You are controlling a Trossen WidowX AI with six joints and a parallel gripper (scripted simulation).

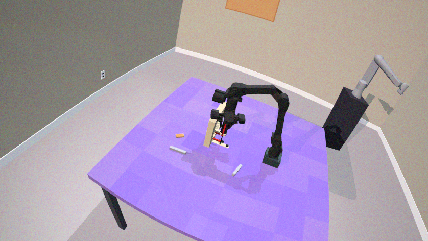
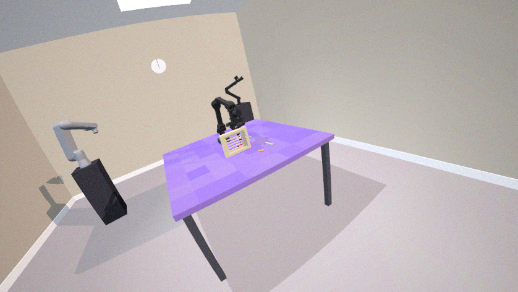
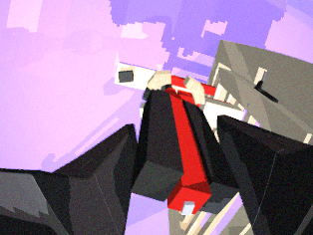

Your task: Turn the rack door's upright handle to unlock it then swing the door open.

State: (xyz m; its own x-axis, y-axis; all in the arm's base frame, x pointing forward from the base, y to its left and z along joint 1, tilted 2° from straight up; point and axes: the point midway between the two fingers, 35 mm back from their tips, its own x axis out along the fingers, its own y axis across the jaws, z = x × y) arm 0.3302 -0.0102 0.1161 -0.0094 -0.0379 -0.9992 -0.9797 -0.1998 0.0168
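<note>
Now: gripper tip 1 cm to the left of the handle and 2 cm above it. From my gripper tip the other things lie so: grey bar (22 cm ahead, 14 cm to the left, 13 cm below); small orange block (24 cm ahead, 2 cm to the left, 13 cm below).
</note>
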